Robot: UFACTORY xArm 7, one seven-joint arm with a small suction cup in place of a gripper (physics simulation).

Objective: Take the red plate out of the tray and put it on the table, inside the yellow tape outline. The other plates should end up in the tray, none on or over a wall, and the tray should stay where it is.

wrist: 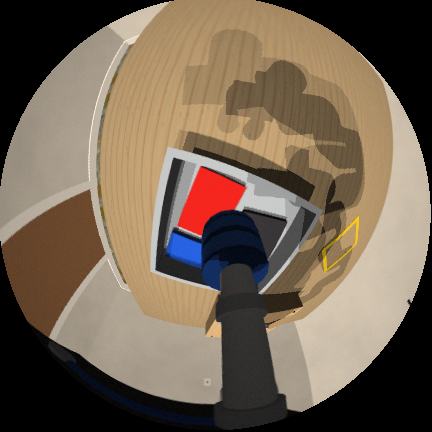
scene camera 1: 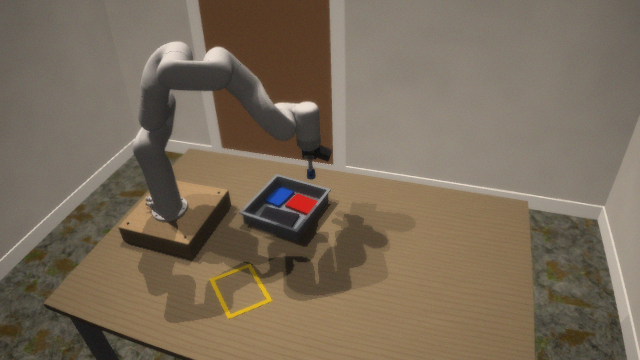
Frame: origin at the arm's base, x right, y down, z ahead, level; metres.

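Seen in the pictures: hand at its tool point: (wrist: 229,234) (scene camera 1: 311,176); arm's base at its link origin: (scene camera 1: 170,209).
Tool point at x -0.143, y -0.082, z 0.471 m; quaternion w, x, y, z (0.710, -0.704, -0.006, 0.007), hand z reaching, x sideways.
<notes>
Offsets run from my tool point to a thing's top centre. Level surfaces: height alone.
My suction cup (scene camera 1: 310,174) (wrist: 231,235) is blue, bears no plate and hangs above the tray's back right side. The grey tray (scene camera 1: 317,210) (wrist: 157,210) stands on the table. In it, the red plate @[dx -0.018, dy +0.134, dz -0.038 m] (scene camera 1: 302,204) (wrist: 211,197) lies at the right, the blue plate @[dx -0.052, dy +0.134, dz -0.134 m] (scene camera 1: 280,196) (wrist: 184,247) at the back left, and the dark plate @[dx +0.069, dy +0.134, dz -0.111 m] (scene camera 1: 278,216) (wrist: 267,227) near the front wall. In the wrist view the cup hides parts of all three plates. The yellow tape outline (scene camera 1: 220,298) (wrist: 324,260) is on the table in front of the tray.
The arm stands on a wooden block (scene camera 1: 207,200) at the left of the table @[dy +0.147 m] (scene camera 1: 450,250). The block's edge is near the tray's left corner. The arm's shadow falls over the table and part of the tape outline. A wall and a brown door (scene camera 1: 270,40) are behind the table.
</notes>
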